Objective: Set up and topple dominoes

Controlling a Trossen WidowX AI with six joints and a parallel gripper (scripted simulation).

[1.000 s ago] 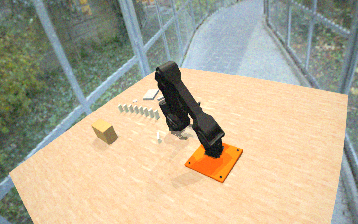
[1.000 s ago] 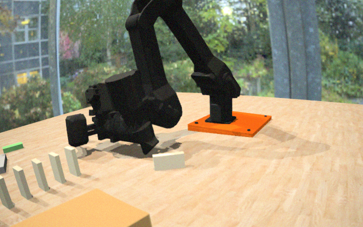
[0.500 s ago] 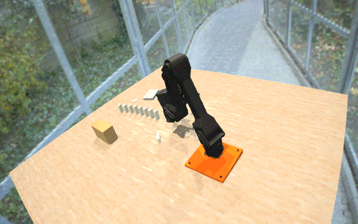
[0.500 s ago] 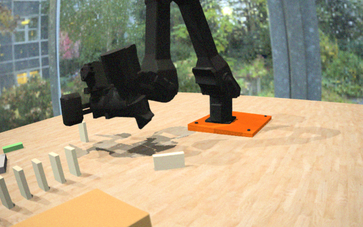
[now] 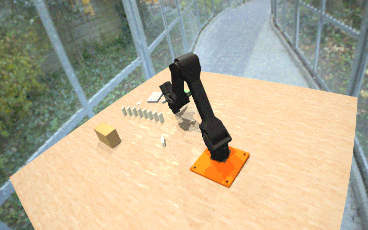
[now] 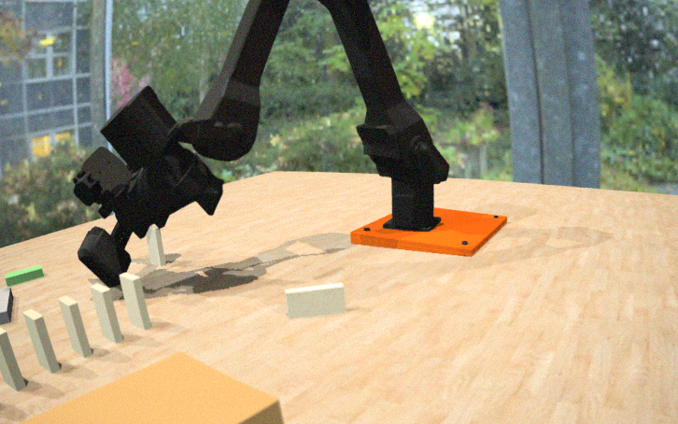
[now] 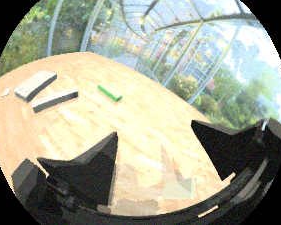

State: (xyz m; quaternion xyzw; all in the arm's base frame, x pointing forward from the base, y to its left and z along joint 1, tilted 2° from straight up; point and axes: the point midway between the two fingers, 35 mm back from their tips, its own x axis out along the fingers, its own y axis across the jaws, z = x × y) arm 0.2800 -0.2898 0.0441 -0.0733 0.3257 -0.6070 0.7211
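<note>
My gripper tip is now 10 cm short of the green block, 10 cm to the left of it and 5 cm above it. Round my gripper tip: grey bar 17 cm ahead, 1 cm to the right, 5 cm below; then tan box 27 cm ahead, 40 cm to the left, 1 cm below; then flat pale plate 27 cm ahead, 5 cm below.
</note>
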